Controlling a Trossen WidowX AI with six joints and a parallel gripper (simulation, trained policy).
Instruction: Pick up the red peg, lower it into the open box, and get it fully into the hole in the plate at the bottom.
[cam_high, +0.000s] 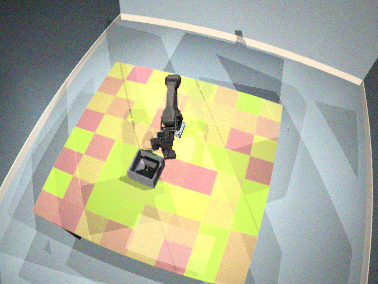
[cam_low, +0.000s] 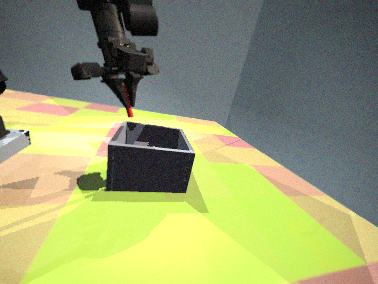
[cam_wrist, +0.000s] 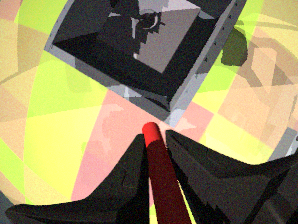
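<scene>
My gripper tip is 110 mm above the dark box, 90 mm to the left of it and 60 mm short of it. From my gripper tip the other things lie so: red peg (10 mm to the left, 10 mm behind, 10 mm above).
</scene>
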